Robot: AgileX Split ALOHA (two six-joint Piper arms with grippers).
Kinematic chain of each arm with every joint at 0, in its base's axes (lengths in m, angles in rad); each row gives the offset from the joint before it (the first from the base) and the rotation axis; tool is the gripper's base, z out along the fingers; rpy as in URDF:
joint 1: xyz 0 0 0.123 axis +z
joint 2: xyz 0 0 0 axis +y
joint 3: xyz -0.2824 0 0.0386 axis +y
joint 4: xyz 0.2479 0 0.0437 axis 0.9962 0 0.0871
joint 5: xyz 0 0 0 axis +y
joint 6: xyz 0.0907 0 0.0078 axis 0.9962 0 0.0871
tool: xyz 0 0 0 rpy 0 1.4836 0
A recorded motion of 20 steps. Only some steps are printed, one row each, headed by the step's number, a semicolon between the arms.
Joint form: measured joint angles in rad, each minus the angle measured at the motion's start. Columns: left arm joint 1, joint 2, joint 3, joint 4, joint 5, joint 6; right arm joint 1, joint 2, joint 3, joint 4, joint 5, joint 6.
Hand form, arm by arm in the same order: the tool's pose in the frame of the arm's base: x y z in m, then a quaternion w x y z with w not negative. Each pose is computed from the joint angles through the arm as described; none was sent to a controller.
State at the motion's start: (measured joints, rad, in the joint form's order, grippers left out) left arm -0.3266 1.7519 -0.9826 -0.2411 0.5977 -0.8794; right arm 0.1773 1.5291 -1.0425 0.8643 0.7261 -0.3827
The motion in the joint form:
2: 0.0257 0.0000 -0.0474 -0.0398 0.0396 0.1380; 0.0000 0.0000 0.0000 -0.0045 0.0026 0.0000
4: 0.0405 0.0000 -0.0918 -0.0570 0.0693 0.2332; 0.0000 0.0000 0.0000 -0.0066 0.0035 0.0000
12: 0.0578 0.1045 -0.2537 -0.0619 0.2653 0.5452; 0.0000 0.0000 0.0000 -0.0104 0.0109 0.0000
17: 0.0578 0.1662 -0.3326 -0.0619 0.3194 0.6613; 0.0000 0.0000 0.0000 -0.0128 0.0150 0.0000
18: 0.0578 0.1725 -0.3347 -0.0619 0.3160 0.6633; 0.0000 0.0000 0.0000 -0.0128 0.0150 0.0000
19: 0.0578 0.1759 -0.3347 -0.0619 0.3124 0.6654; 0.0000 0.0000 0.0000 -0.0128 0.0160 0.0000
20: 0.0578 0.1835 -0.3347 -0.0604 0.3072 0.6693; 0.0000 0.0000 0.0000 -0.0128 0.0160 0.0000
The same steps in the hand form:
2: 0.3123 -0.1127 0.1775 0.07846 -0.31038 0.93387 -0.15934; 0.3004 0.1006 0.2666 0.23327 -0.01211 0.91929 0.31678
4: 0.3203 -0.1115 0.1879 0.08893 -0.27419 0.94293 -0.16672; 0.3003 0.1005 0.2665 0.23290 -0.01293 0.91959 0.31615
12: 0.3426 -0.1158 0.1876 0.04597 -0.11988 0.98137 -0.14290; 0.2997 0.1006 0.2662 0.22975 -0.01551 0.92041 0.31595
17: 0.3562 -0.1205 0.1835 0.03581 -0.05827 0.98799 -0.13857; 0.2993 0.1007 0.2660 0.22800 -0.01703 0.92089 0.31573
18: 0.3573 -0.1207 0.1817 0.03564 -0.05776 0.98809 -0.13813; 0.2993 0.1007 0.2660 0.22800 -0.01703 0.92089 0.31573
19: 0.3578 -0.1208 0.1804 0.03595 -0.05716 0.98815 -0.13783; 0.2992 0.1007 0.2660 0.22757 -0.01722 0.92094 0.31589
20: 0.3587 -0.1209 0.1776 0.03535 -0.05561 0.98847 -0.13636; 0.2992 0.1007 0.2660 0.22757 -0.01722 0.92094 0.31589

